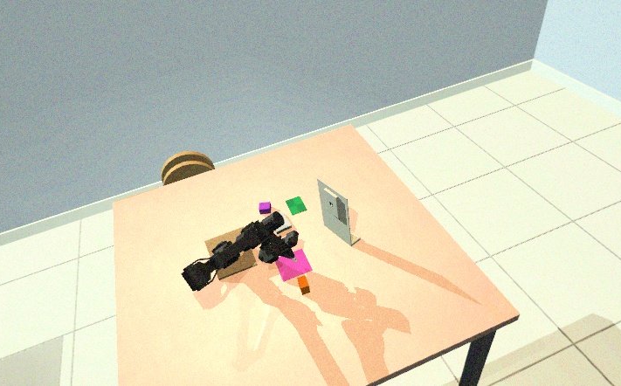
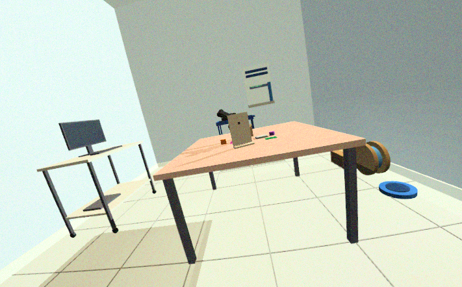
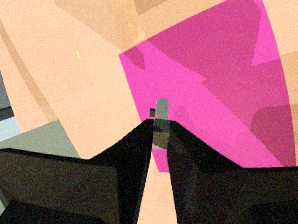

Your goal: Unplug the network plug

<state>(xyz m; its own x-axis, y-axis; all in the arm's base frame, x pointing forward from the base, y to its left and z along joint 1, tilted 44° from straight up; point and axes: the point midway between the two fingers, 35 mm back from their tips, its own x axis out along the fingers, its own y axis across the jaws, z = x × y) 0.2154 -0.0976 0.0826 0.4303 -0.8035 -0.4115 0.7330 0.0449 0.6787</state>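
Right now my gripper tip is 4 cm above the magenta marked square and 1 cm past it. Round my gripper tip: orange cube: 12 cm to the right, 2 cm below, 2 cm behind; then upright panel: 22 cm ahead, 8 cm above, 4 cm to the left; then network plug: right at my gripper tip.
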